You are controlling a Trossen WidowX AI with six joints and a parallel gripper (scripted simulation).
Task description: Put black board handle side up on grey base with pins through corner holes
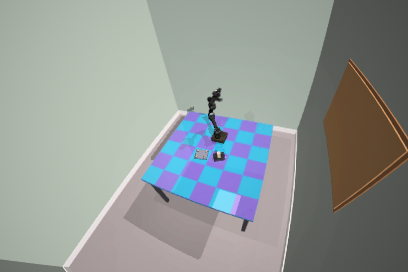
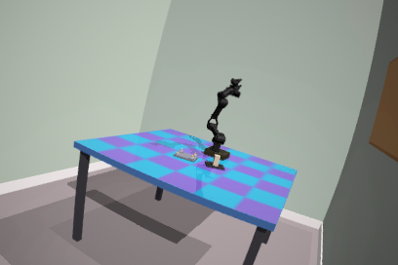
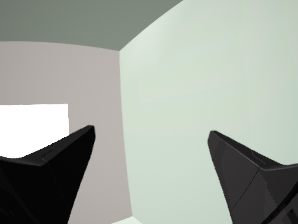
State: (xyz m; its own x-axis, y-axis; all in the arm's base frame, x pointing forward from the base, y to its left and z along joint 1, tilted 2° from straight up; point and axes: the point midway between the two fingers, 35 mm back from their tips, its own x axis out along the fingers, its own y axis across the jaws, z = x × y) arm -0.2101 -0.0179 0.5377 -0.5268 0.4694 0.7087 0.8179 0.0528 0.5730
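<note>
The flat black board is 59 cm below my gripper tip, 49 cm ahead of it and 7 cm to the left of it. The rest, counted from my gripper tip: grey base: 60 cm below, 50 cm ahead, 14 cm to the right.
</note>
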